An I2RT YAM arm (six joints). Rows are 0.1 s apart.
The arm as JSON. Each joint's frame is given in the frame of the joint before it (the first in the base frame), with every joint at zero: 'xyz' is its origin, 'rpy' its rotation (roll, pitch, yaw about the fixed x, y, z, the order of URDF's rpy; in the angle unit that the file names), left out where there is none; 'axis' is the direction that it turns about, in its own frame. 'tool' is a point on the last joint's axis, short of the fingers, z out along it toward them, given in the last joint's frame.
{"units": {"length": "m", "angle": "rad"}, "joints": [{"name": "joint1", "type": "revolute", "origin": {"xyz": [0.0, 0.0, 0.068]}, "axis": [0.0, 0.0, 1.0]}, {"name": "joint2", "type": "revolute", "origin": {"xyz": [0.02, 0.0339, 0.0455]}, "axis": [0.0, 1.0, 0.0]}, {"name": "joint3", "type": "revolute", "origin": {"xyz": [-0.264, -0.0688, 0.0]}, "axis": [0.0, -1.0, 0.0]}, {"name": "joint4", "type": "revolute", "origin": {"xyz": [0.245, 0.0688, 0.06]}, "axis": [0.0, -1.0, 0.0]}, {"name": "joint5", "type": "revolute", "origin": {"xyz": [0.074, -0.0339, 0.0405]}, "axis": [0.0, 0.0, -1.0]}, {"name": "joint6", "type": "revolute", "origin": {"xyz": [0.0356, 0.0, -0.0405]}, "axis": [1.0, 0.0, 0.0]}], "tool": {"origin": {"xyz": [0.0, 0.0, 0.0], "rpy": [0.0, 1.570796, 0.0]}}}
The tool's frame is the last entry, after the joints.
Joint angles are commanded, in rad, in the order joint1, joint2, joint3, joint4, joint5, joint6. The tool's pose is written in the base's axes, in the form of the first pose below.
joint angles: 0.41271, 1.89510, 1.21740, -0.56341, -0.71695, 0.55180
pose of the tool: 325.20, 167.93, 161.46; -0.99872, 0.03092, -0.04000; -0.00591, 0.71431, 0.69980; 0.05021, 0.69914, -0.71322
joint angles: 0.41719, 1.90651, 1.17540, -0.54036, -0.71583, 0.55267
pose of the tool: 318.89, 166.89, 147.47; -0.99690, 0.04780, -0.06249; -0.00856, 0.72365, 0.69011; 0.07821, 0.68851, -0.72100
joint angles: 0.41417, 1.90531, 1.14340, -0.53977, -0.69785, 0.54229
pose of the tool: 313.29, 162.71, 139.52; -0.99575, 0.05738, -0.07209; -0.00576, 0.74213, 0.67023; 0.09196, 0.66779, -0.73865
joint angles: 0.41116, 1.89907, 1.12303, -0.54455, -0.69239, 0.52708
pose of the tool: 309.09, 159.56, 136.37; -0.99521, 0.05562, -0.08044; -0.01154, 0.74999, 0.66135; 0.09711, 0.65910, -0.74575
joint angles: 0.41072, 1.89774, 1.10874, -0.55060, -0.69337, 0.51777
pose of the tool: 305.58, 157.89, 133.24; -0.99391, 0.05821, -0.09361; -0.01764, 0.75426, 0.65634; 0.10881, 0.65399, -0.74863
